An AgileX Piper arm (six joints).
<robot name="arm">
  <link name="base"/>
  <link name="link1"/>
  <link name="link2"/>
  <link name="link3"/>
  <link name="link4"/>
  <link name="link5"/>
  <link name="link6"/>
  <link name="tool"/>
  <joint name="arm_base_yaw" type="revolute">
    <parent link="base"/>
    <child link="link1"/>
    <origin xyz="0 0 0.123" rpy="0 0 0"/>
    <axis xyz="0 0 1"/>
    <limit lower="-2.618" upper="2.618"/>
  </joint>
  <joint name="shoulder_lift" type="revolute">
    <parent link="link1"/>
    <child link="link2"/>
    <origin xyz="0 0 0" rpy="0 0 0"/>
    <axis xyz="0 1 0"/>
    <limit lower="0" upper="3.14"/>
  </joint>
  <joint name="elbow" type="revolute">
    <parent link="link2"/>
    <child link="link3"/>
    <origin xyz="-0.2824 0 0.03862" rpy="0 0 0"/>
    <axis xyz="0 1 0"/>
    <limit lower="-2.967" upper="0"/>
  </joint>
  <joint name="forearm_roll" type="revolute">
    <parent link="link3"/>
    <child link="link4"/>
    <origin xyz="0.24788 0 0.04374" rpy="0 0 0"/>
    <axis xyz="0.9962 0 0.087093"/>
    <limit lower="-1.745" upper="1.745"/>
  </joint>
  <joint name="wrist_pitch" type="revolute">
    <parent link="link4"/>
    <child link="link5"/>
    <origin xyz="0 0 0" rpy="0 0 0"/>
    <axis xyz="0 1 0"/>
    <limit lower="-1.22" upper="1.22"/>
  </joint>
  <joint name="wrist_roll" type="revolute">
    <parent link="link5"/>
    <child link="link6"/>
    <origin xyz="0.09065 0 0.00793" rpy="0 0 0"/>
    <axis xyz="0.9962 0 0.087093"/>
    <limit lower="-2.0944" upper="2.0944"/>
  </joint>
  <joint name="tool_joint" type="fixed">
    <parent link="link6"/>
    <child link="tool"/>
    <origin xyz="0 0 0" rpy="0 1.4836 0"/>
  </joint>
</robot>
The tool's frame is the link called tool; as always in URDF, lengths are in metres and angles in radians.
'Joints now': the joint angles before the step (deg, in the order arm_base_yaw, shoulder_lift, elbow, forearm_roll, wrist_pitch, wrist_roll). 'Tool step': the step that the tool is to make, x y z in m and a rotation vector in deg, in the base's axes. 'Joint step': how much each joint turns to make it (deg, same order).
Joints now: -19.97, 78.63, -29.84, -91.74, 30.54, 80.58
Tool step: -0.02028, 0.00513, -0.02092, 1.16, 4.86, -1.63
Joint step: 0.00, 0.00, 5.06, 0.70, 1.54, 0.10
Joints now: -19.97, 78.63, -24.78, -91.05, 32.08, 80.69
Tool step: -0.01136, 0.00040, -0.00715, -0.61, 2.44, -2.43
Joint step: 0.00, -0.01, 2.12, 0.95, 2.64, 0.01
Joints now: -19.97, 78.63, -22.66, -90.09, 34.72, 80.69
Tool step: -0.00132, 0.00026, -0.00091, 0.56, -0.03, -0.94
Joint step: 0.00, 0.00, 0.10, 1.17, 0.18, -0.12
